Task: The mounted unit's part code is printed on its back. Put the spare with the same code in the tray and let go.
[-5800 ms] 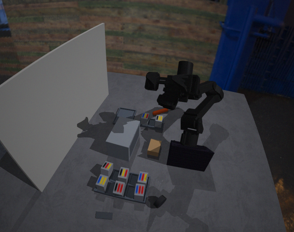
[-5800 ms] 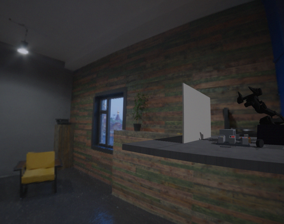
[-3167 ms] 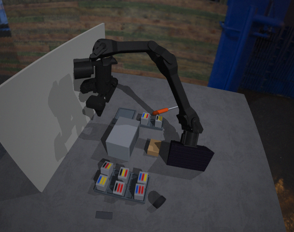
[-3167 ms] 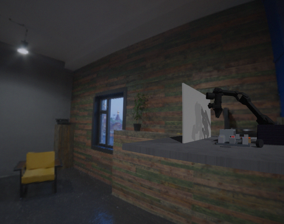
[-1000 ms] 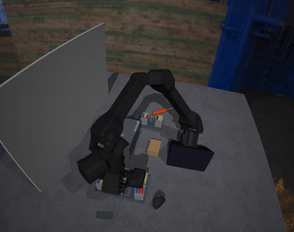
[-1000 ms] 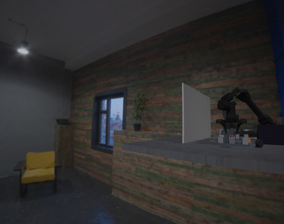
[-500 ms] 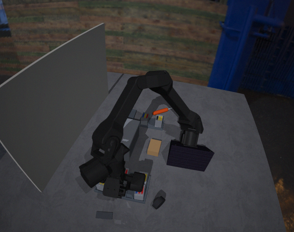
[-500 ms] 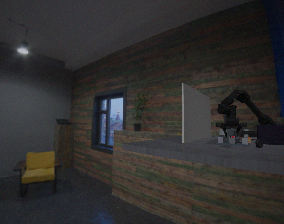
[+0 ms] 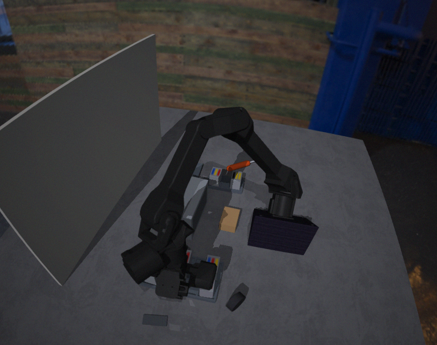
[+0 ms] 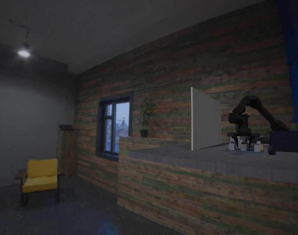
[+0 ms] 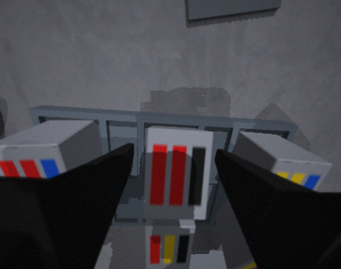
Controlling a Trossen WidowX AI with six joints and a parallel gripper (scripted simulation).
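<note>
My gripper tip is 10 mm past the grey rack, 40 mm to the left of it and 20 mm above it. Round my gripper tip: grey mounted unit 20 mm ahead, 230 mm to the right, 30 mm above; then dark tape roll 150 mm behind, 30 mm to the left; then tan box 120 mm behind, 230 mm to the right, 10 mm below.
</note>
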